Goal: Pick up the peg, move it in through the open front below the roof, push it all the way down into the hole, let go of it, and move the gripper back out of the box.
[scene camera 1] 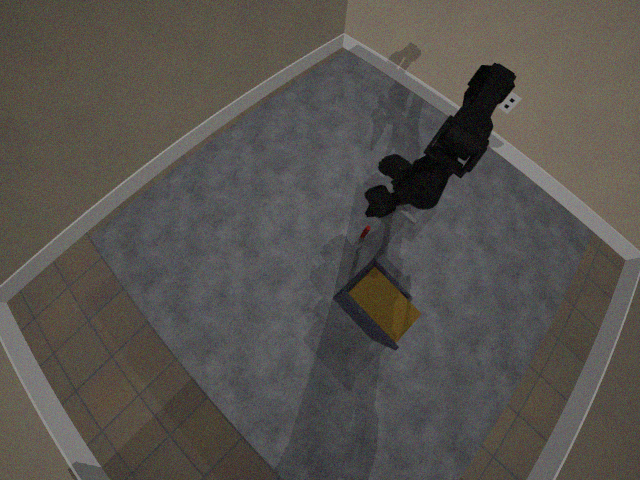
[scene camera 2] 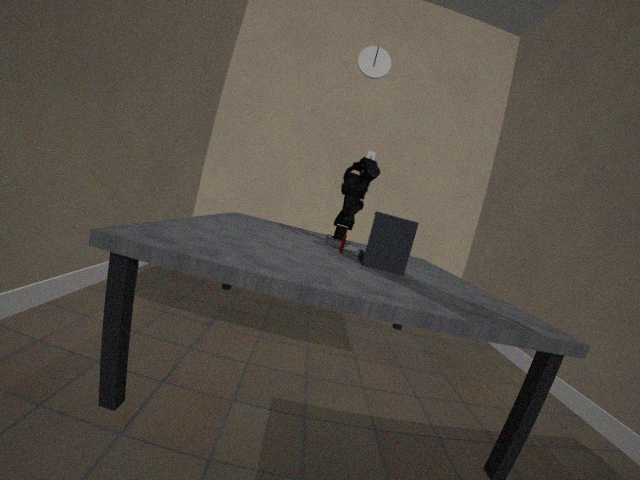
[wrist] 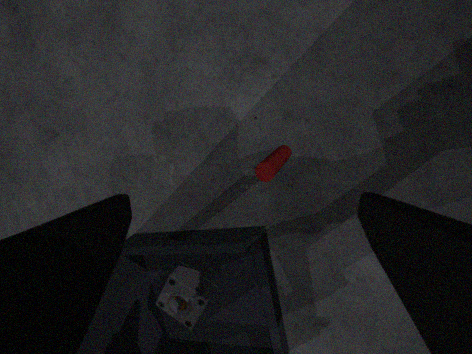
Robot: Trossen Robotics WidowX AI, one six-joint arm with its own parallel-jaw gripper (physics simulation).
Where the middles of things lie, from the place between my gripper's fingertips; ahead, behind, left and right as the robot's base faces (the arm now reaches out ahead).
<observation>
Right now my hand is 13 cm above the red peg (wrist: 265, 171), 1 cm to the right of it and 1 cm short of it. From my hand the other things lie so: box (scene camera 1: 349, 305) (17 cm to the left, 12 cm ahead, 7 cm below); then roof (scene camera 1: 383, 302) (17 cm to the left, 15 cm ahead, 3 cm above).
</observation>
